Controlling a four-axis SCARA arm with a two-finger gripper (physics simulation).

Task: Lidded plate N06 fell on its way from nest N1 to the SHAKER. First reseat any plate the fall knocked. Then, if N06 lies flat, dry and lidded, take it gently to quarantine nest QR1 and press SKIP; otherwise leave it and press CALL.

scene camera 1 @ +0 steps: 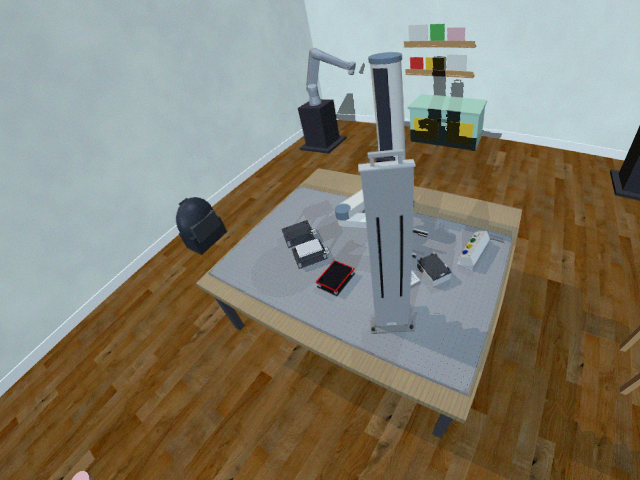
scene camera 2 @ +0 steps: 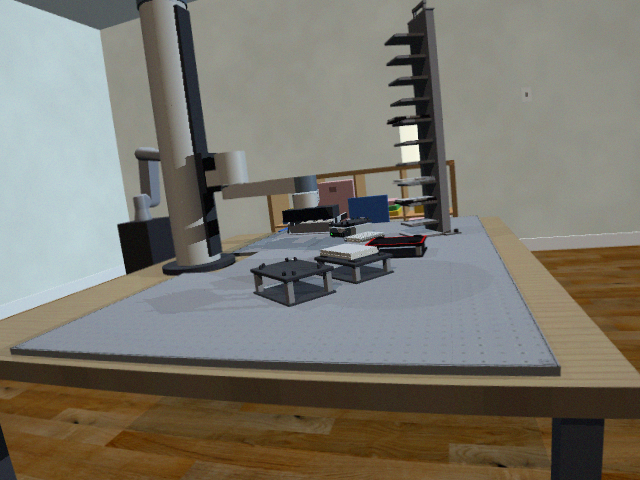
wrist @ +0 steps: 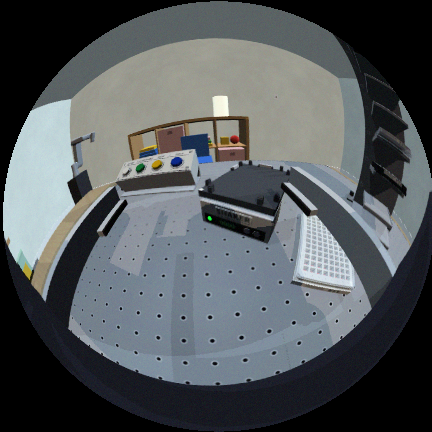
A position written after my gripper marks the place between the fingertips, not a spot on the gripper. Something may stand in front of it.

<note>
My gripper (scene camera 2: 325, 216) carries nothing. Also in view: a clear lid (wrist: 320, 260). Also in view: a black shaker (scene camera 1: 435, 271).
My gripper also shows in the wrist view (wrist: 198, 180). The black shaker also shows in the wrist view (wrist: 247, 199).
</note>
